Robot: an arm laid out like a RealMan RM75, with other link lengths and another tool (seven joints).
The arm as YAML. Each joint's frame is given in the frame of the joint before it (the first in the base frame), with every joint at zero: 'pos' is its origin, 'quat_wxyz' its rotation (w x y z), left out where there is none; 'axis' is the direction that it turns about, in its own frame. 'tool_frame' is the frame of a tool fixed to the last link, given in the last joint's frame.
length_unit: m
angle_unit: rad
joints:
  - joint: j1
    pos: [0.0, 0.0, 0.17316]
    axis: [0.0, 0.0, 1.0]
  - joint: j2
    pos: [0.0, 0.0, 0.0]
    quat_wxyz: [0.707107, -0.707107, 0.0, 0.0]
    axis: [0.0, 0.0, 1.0]
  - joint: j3
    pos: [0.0, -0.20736, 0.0]
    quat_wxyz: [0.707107, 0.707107, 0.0, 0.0]
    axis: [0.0, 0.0, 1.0]
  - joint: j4
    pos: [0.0, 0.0, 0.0]
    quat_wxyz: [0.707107, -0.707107, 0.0, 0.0]
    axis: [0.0, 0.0, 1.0]
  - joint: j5
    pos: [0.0, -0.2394, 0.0]
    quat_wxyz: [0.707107, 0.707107, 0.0, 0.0]
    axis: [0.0, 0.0, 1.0]
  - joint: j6
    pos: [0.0, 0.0, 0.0]
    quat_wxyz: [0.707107, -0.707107, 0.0, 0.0]
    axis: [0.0, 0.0, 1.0]
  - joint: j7
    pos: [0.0, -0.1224, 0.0]
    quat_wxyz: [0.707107, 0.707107, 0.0, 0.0]
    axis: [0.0, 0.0, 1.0]
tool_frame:
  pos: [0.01, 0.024, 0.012]
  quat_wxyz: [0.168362, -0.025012, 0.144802, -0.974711]
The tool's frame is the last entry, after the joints.
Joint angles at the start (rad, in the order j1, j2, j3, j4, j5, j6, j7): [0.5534 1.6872 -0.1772 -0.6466 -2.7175 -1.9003 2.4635]
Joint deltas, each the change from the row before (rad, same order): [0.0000 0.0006 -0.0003 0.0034 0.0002 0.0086 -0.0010]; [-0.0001 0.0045 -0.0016 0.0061 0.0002 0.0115 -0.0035]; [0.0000 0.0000 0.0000 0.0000 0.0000 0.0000 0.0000]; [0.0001 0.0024 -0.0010 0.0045 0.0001 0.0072 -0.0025]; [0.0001 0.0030 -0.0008 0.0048 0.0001 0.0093 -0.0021]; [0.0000 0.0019 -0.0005 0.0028 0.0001 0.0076 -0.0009]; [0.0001 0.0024 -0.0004 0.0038 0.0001 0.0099 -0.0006]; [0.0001 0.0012 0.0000 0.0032 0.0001 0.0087 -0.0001]
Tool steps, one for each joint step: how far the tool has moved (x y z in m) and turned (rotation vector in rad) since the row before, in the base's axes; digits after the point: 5 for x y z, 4 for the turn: [0.00086 0.00070 -0.00091 0.0037 -0.0030 -0.0011]; [0.00108 0.00072 -0.00313 0.0011 -0.0008 0.0003]; [0.00000 0.00000 0.00000 0.0000 0.0000 0.0000]; [0.00065 0.00046 -0.00194 0.0005 -0.0004 0.0005]; [0.00083 0.00064 -0.00223 0.0016 -0.0009 -0.0004]; [0.00070 0.00056 -0.00135 0.0024 -0.0018 -0.0010]; [0.00089 0.00077 -0.00174 0.0032 -0.0021 -0.0018]; [0.00081 0.00071 -0.00110 0.0037 -0.0024 -0.0020]
